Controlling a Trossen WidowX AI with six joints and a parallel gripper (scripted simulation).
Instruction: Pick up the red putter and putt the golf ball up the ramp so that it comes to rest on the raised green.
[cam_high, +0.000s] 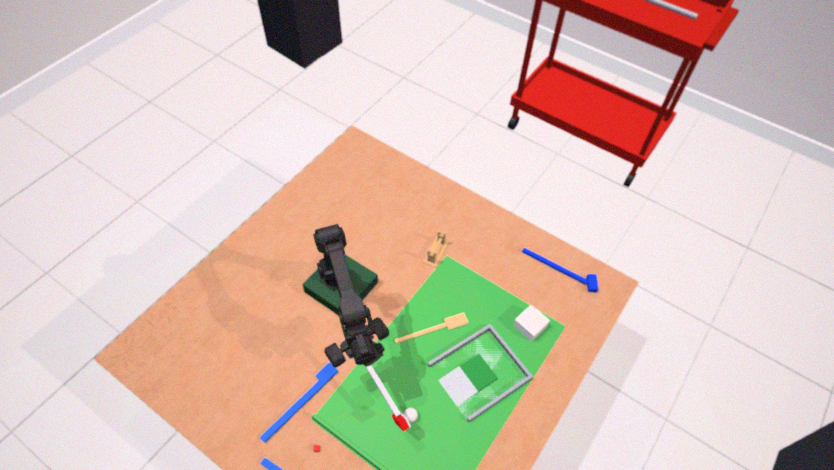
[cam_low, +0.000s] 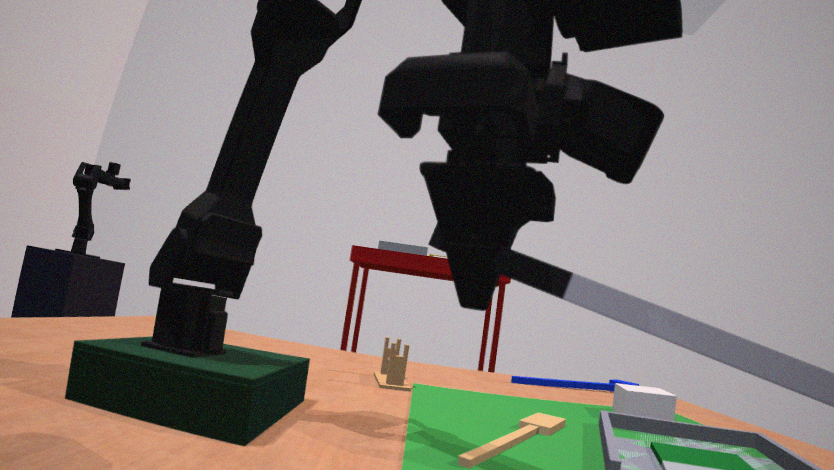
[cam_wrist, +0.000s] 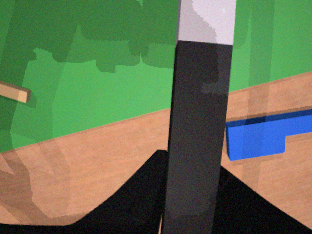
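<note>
Right now the red putter is 120 mm ahead of my gripper tip, 30 mm to the right of it and 10 mm below it. Also, from my gripper tip: green mat 200 mm ahead, 170 mm to the left, 140 mm below; white golf ball 210 mm ahead, 120 mm below, 10 mm to the right; small red cube 260 mm to the right, 130 mm below, 60 mm ahead.
</note>
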